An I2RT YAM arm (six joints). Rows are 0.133 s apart.
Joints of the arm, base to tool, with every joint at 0 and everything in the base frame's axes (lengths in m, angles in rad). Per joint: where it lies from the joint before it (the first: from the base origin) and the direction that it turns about. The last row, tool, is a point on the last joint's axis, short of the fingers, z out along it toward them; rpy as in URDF.
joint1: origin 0 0 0.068 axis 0 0 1
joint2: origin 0.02 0.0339 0.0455 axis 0 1 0
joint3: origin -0.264 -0.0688 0 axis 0 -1 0
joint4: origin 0.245 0.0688 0.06 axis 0 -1 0
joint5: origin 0.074 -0.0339 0.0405 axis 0 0 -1
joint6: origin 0.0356 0 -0.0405 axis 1 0 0
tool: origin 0 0 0 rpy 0 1.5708 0
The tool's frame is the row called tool.
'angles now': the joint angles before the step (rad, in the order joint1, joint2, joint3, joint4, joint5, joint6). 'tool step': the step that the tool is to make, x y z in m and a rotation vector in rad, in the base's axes. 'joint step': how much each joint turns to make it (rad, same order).
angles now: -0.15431, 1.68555, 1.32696, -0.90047, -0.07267, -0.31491
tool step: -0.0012, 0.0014, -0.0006, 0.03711, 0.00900, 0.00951
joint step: -0.00030, 0.00066, -0.00021, -0.01362, -0.03660, 0.00123
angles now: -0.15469, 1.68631, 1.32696, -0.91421, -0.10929, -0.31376
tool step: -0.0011, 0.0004, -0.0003, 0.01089, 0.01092, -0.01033
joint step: 0.00007, 0.00005, 0.00016, -0.01116, -0.00570, 0.01265
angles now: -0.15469, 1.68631, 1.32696, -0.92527, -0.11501, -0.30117
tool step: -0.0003, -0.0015, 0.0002, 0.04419, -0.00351, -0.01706
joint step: -0.00887, 0.00011, 0.00028, -0.00095, -0.04009, 0.02050
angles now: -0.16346, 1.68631, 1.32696, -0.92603, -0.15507, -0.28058
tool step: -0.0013, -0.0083, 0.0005, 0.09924, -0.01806, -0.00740
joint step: -0.03635, 0.00076, -0.00009, 0.00083, -0.10493, 0.00067
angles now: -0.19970, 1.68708, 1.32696, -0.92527, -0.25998, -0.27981
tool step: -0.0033, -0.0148, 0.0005, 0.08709, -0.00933, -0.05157
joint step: -0.05441, 0.00078, -0.00010, -0.00288, -0.08426, 0.02265
